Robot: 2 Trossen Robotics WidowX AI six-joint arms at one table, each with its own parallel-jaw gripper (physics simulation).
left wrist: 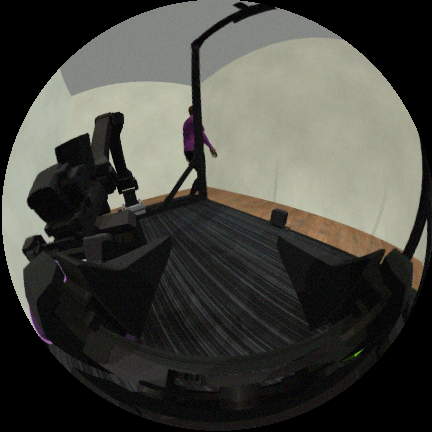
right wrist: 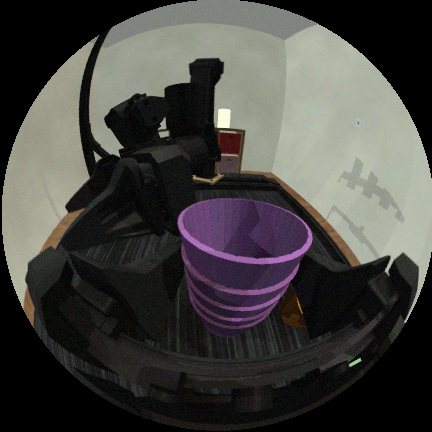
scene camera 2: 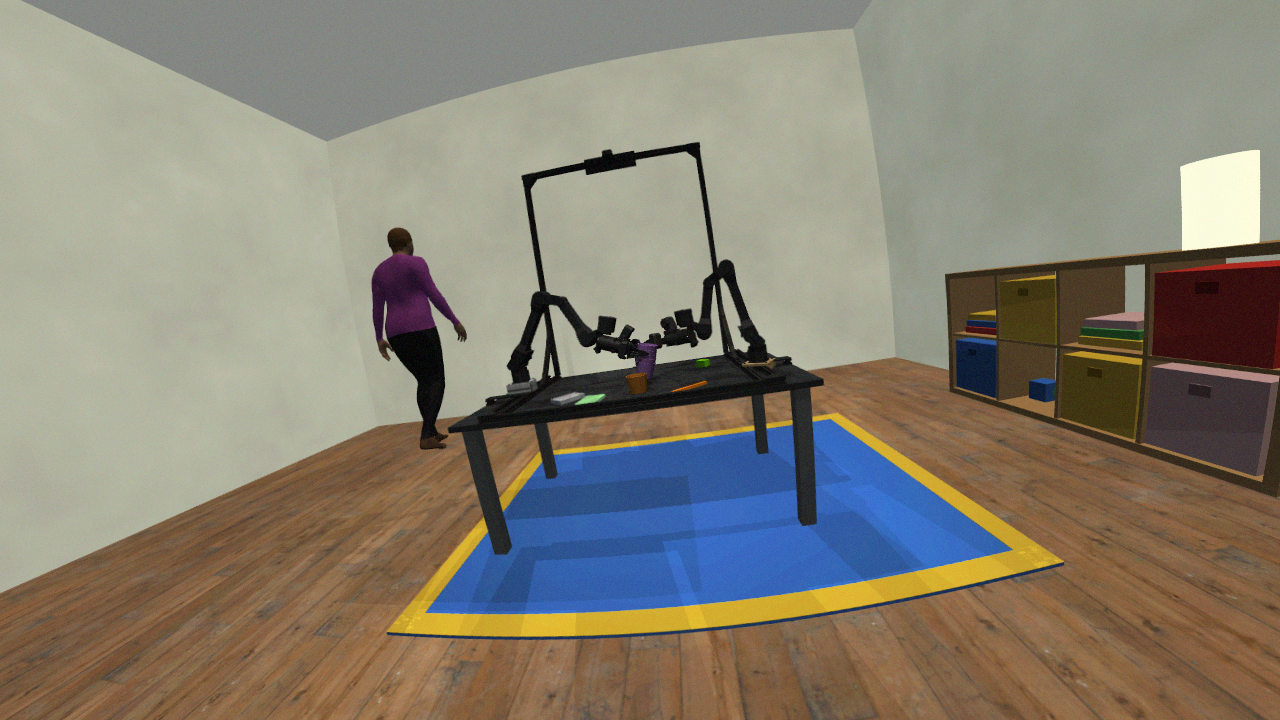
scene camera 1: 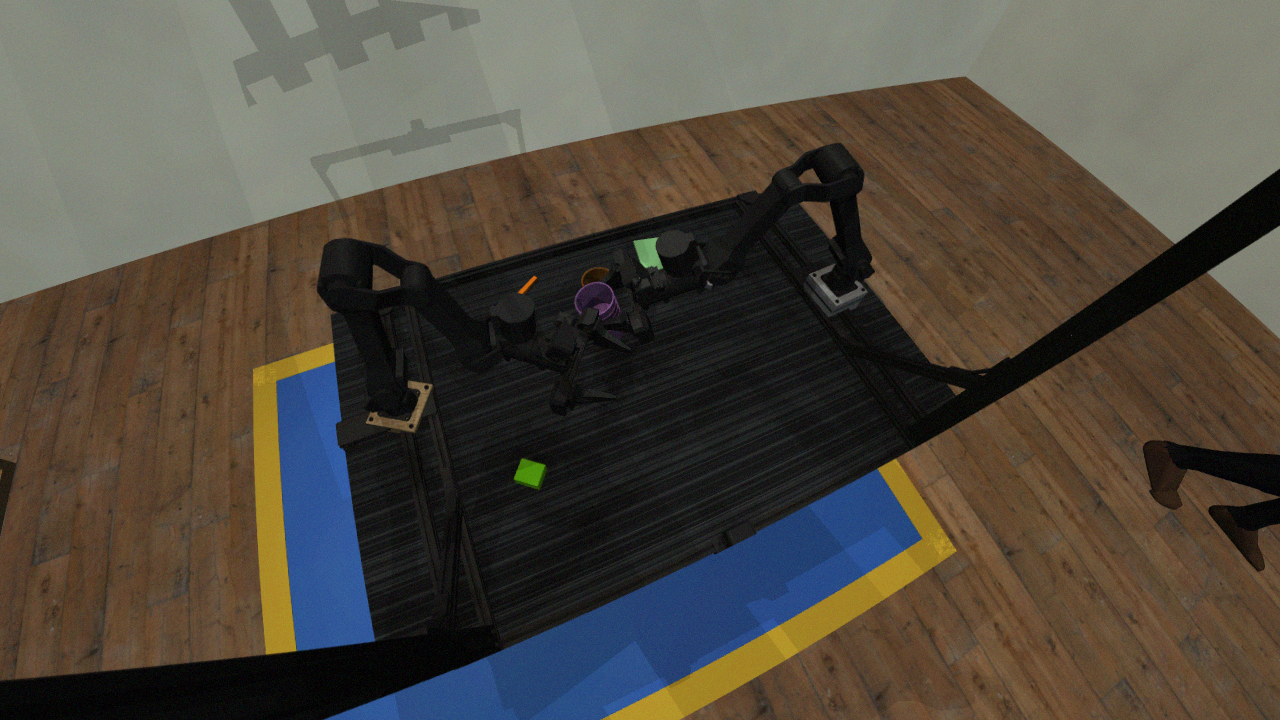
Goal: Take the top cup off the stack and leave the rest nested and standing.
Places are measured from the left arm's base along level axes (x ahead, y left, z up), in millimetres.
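Where they show: left gripper, fingertip midpoint: (left wrist: pixel 224 241) (right wrist: pixel 64 222) (scene camera 1: pixel 623 374); right gripper, fingertip midpoint: (right wrist: pixel 237 244) (scene camera 2: pixel 650 353) (scene camera 1: pixel 591 310); left arm's base, origin of the base link: (right wrist: pixel 206 175) (scene camera 2: pixel 758 361) (scene camera 1: pixel 399 403); right arm's base, origin of the base link: (left wrist: pixel 131 203) (scene camera 2: pixel 521 381) (scene camera 1: pixel 838 282).
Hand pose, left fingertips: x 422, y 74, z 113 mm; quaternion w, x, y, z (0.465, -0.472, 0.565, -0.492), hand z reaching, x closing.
Each offset is from my left fingertips to the top centre of the thing.
A stack of nested purple cups {68 mm back, 142 mm left, 18 mm up} (scene camera 1: pixel 594 302) (scene camera 2: pixel 646 360) (right wrist: pixel 242 275) is upright near the middle of the table, with several rims showing in the right wrist view. My right gripper (scene camera 1: pixel 611 308) (right wrist: pixel 237 244) is shut on the stack, one finger at each side below the top rim. Whether the stack's base touches the table is hard to tell. My left gripper (scene camera 1: pixel 623 370) (left wrist: pixel 224 241) is open and empty, close beside the stack on its lower side in scene camera 1. Its upper finger overlaps the stack's lower edge there.
An orange-brown cup {95 mm back, 257 mm left, 81 mm down} (scene camera 1: pixel 592 276) (scene camera 2: pixel 636 383) (right wrist: pixel 291 311) stands close behind the stack in scene camera 1. An orange stick {275 mm back, 220 mm left, 132 mm down} (scene camera 1: pixel 528 284) (scene camera 2: pixel 689 386), a pale green pad {14 mm ahead, 398 mm left, 132 mm down} (scene camera 1: pixel 645 252) (scene camera 2: pixel 590 399), a grey flat item {136 mm ahead, 387 mm left, 127 mm down} (scene camera 2: pixel 566 398) and a green block {142 mm back, 161 mm right, 114 mm down} (scene camera 1: pixel 529 472) (scene camera 2: pixel 702 363) lie on the table.
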